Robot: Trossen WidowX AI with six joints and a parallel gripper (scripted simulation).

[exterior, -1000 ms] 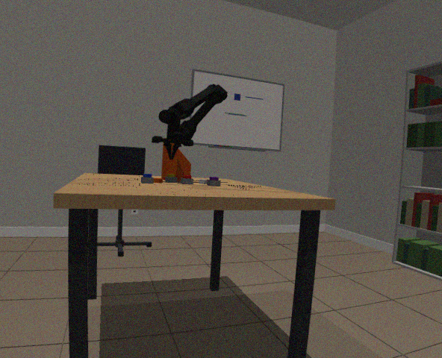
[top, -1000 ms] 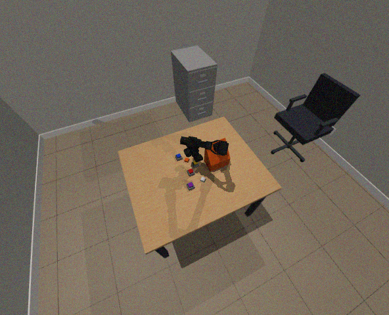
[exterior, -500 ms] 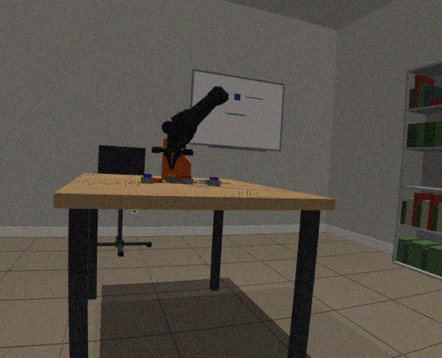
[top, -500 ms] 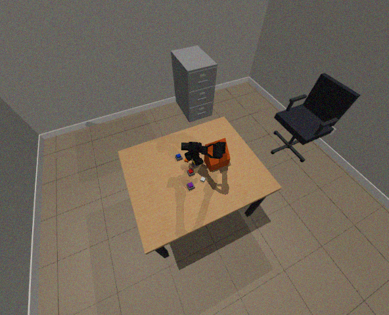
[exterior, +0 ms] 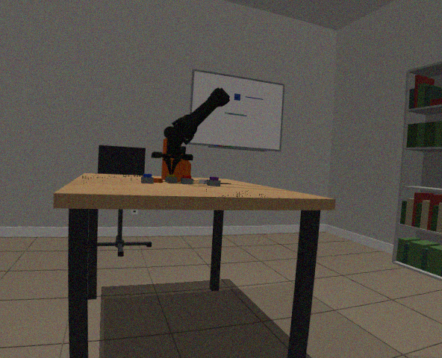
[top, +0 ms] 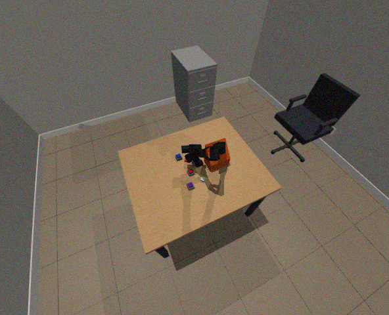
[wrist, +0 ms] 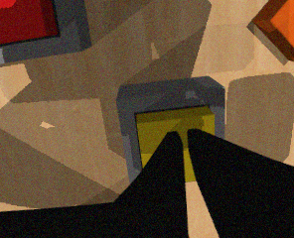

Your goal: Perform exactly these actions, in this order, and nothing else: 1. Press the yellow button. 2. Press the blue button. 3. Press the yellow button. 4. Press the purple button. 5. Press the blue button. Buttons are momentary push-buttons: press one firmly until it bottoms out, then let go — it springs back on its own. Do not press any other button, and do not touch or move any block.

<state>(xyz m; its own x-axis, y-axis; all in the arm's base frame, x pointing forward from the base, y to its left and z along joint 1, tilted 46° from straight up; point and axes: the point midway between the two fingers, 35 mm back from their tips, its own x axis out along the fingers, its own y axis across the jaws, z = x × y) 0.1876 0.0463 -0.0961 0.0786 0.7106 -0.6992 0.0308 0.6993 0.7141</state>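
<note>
Right now my gripper tip is 1 cm past the yellow button and 1 cm above it. Round my gripper tip: red button (7 cm ahead, 6 cm to the left); then small orange block (7 cm to the right, 4 cm ahead, 3 cm below); then blue button (13 cm to the right, 9 cm ahead).
</note>
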